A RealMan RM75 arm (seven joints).
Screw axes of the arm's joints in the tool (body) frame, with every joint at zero. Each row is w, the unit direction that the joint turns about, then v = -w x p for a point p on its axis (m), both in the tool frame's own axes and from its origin. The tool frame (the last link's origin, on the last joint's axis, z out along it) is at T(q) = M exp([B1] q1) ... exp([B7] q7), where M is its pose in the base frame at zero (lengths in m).
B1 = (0, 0, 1, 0, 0, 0)
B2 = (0, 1, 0, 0.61, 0, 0)
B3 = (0, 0, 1, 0, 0, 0)
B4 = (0, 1, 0, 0.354, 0, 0)
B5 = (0, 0, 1, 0, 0, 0)
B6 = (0, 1, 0, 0.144, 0, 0)
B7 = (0, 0, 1, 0, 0, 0)
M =
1 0 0 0
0 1 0 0
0 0 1 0.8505
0 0 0 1
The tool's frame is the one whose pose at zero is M.
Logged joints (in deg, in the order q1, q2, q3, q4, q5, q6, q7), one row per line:
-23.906, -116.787, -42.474, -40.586, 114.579, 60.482, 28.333
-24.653, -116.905, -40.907, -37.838, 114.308, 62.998, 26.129
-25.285, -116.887, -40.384, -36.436, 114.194, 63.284, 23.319
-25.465, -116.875, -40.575, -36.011, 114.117, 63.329, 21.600
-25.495, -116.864, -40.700, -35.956, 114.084, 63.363, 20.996
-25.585, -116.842, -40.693, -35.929, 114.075, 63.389, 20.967
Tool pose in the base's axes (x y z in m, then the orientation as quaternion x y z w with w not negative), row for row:
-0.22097, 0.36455, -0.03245, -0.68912, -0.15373, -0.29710, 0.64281
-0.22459, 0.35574, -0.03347, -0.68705, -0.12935, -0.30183, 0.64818
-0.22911, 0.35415, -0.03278, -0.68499, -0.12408, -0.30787, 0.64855
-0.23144, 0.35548, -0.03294, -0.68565, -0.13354, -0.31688, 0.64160
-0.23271, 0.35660, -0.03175, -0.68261, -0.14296, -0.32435, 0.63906
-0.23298, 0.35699, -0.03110, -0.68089, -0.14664, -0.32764, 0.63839
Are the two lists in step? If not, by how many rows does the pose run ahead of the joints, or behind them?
The pose runs 1 row behind the joints: the pose in row i belongs to the joints in row i - 1.
